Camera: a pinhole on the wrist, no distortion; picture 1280 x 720 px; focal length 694.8 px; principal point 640.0 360.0 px. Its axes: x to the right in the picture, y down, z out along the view. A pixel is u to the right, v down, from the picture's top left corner.
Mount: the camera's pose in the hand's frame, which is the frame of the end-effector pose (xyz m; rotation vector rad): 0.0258 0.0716 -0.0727 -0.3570 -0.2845 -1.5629
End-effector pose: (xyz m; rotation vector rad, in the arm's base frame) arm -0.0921 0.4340 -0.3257 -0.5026 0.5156 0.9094
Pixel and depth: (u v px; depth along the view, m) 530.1 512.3 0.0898
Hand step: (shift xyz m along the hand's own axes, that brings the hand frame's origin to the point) 0.0499 0.1197 0.0032
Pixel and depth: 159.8 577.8 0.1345
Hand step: 0.0750 0.2092 0.0120
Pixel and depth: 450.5 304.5 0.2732
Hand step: 0.0176 0.2488 0.1491
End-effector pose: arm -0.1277 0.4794 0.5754 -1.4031 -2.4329 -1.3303
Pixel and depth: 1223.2 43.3 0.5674
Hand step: -0.2083 -0.1342 0.6474
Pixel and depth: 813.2 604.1 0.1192
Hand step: 0.0732 0.0905 0.0466
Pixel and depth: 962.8 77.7 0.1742
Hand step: -0.0370 0.0681 0.1221
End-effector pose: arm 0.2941 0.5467 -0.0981 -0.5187 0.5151 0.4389
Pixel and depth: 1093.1 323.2 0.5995
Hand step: 0.0204 -0.0489 0.6335
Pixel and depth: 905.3 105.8 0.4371
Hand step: -0.1140 0.0956 0.4010
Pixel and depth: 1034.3 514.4 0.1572
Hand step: 0.0677 0.0511 0.1054
